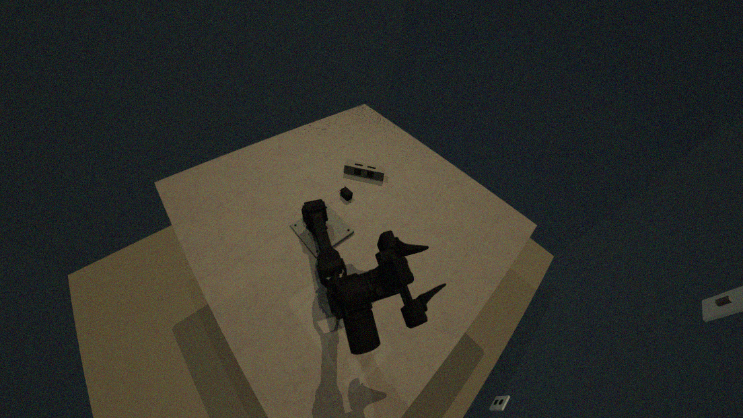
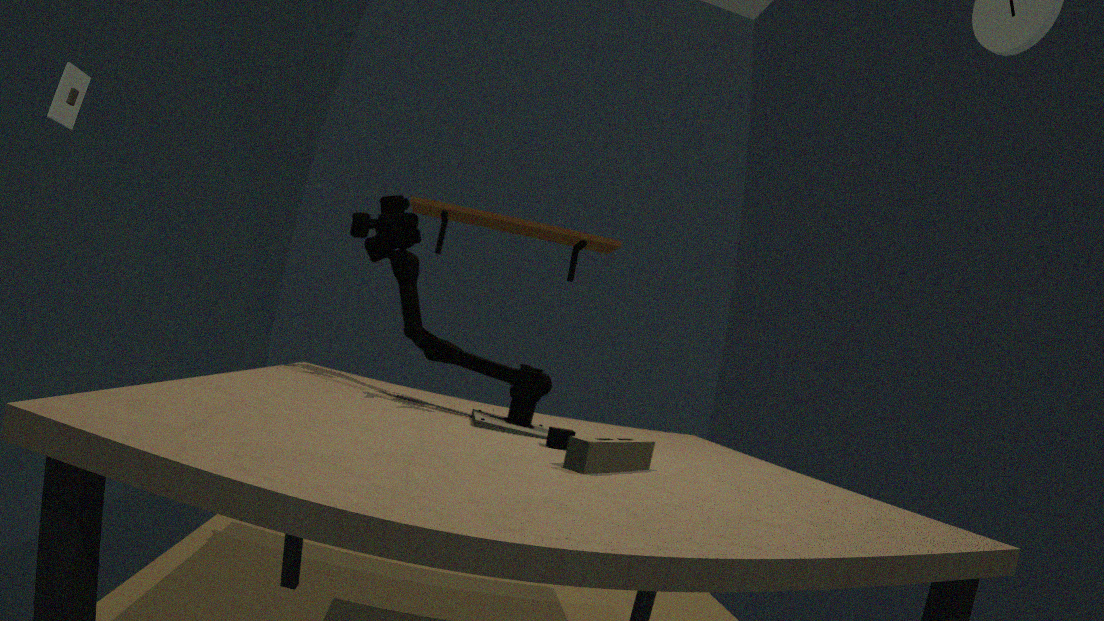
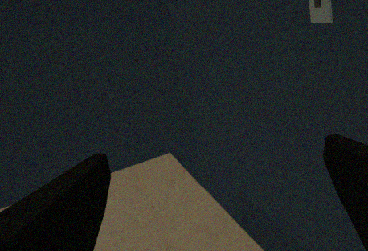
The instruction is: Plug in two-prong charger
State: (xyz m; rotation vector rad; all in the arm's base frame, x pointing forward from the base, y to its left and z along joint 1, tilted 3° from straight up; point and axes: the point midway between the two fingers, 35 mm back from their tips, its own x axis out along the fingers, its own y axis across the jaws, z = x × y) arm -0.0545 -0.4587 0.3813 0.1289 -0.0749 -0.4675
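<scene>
Now: the black two-prong charger 230 mm ahead of my gripper tip, 520 mm to the left of it and 400 mm below it.
</scene>
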